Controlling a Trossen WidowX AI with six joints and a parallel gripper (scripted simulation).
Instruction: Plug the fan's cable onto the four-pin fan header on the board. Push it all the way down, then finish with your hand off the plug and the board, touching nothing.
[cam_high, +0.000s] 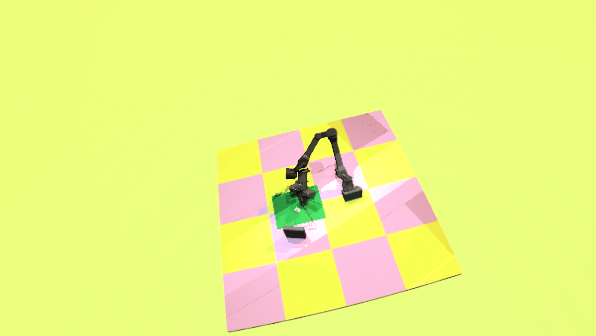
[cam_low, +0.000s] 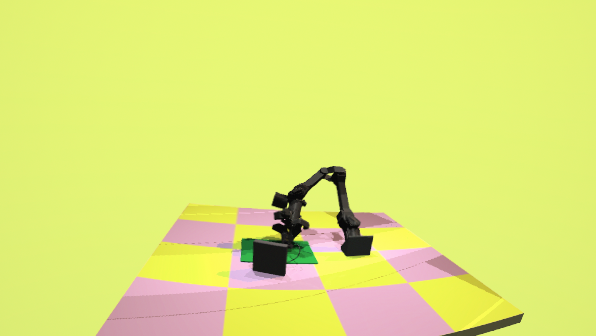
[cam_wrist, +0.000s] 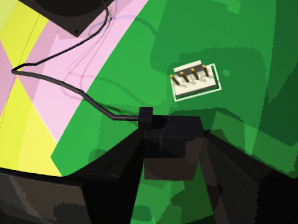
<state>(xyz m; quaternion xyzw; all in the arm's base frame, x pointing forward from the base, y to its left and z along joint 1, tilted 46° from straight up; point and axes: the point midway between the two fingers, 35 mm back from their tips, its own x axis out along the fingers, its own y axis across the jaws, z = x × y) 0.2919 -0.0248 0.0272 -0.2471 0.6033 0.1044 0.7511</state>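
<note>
The pale four-pin header is 40 mm below my gripper tip, 40 mm ahead of it and 20 mm to the left of it. Round my gripper tip: black fan: 170 mm to the left, 90 mm ahead, 20 mm above; dark fan plug: 10 mm behind; green board: 50 mm below, 30 mm ahead, 10 mm to the right.
</note>
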